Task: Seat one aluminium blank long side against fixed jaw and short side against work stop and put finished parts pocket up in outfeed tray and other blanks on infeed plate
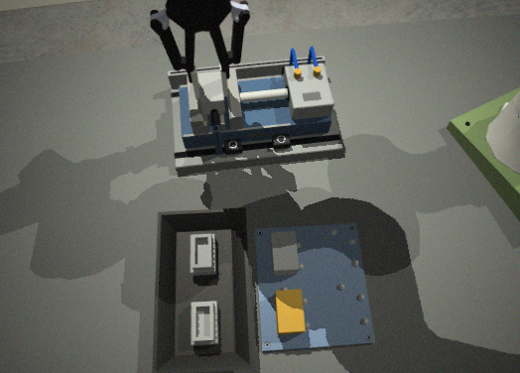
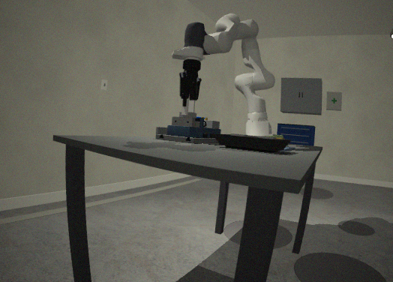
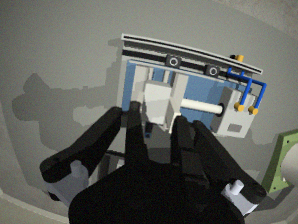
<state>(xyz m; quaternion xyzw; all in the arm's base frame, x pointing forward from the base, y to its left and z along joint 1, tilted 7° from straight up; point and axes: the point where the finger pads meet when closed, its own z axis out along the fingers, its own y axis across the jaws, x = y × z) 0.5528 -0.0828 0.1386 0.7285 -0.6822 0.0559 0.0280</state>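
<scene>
The fixed jaw is 60 mm below my hand and 30 mm ahead of it. Round my hand: work stop 50 mm to the left, 50 mm below; then moving jaw 60 mm below, 40 mm behind; then vise 100 mm below, 70 mm behind.
</scene>
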